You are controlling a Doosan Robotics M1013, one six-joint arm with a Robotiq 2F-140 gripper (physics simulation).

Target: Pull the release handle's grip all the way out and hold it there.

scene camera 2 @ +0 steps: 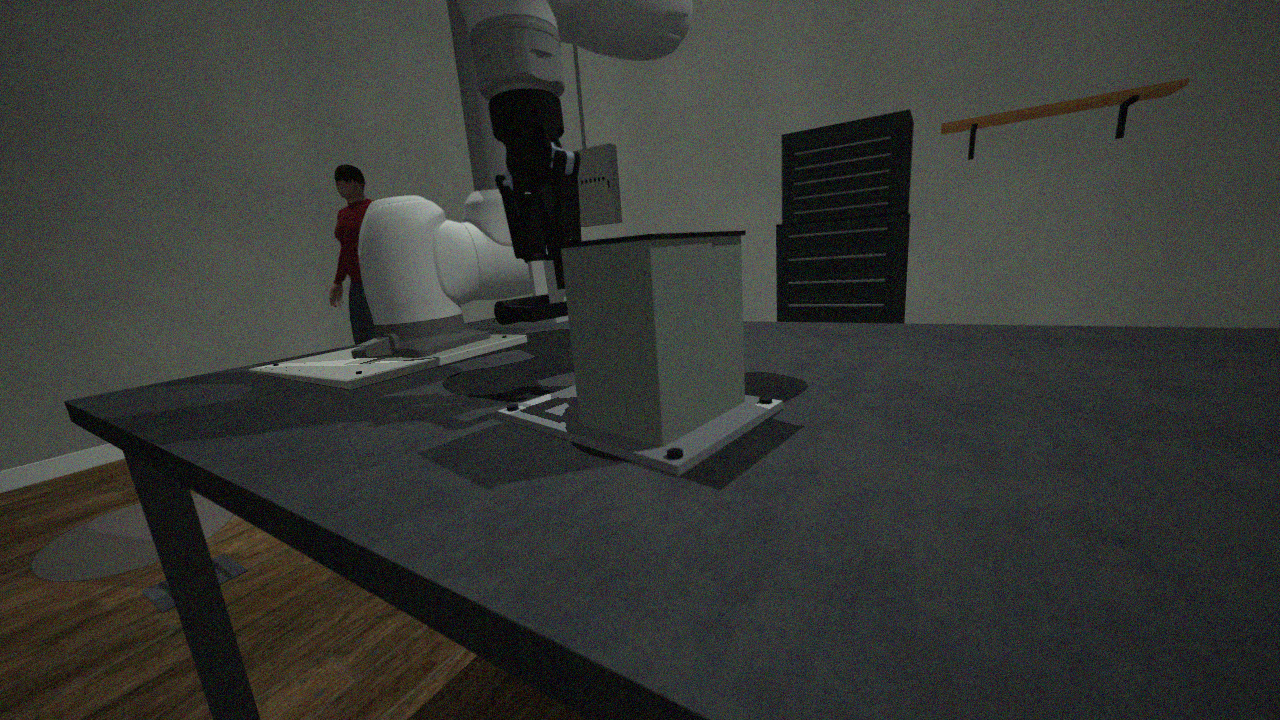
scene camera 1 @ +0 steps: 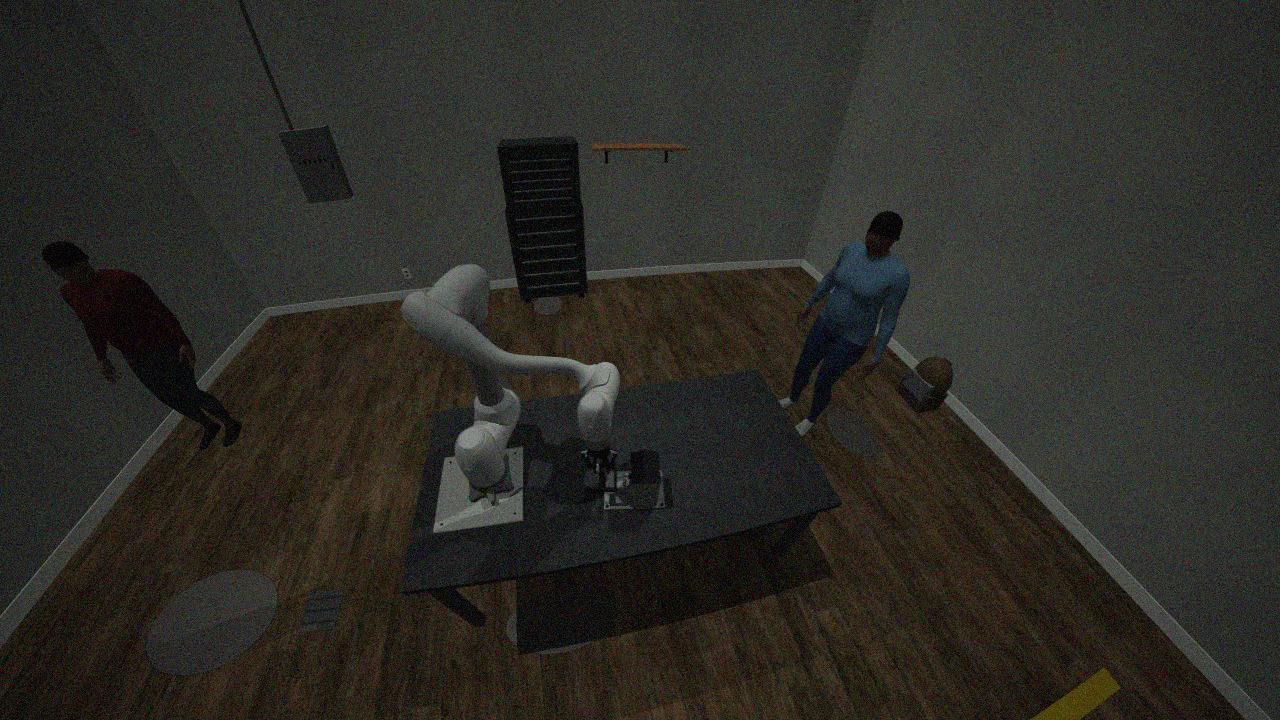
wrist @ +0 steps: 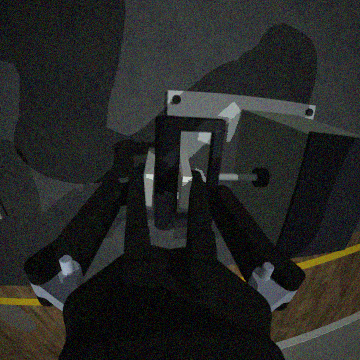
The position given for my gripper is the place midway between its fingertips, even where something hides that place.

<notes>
In view: my gripper (scene camera 2: 557, 320) and a light base plate (wrist: 229, 107).
My gripper is seen too in the wrist view (wrist: 166, 161).
</notes>
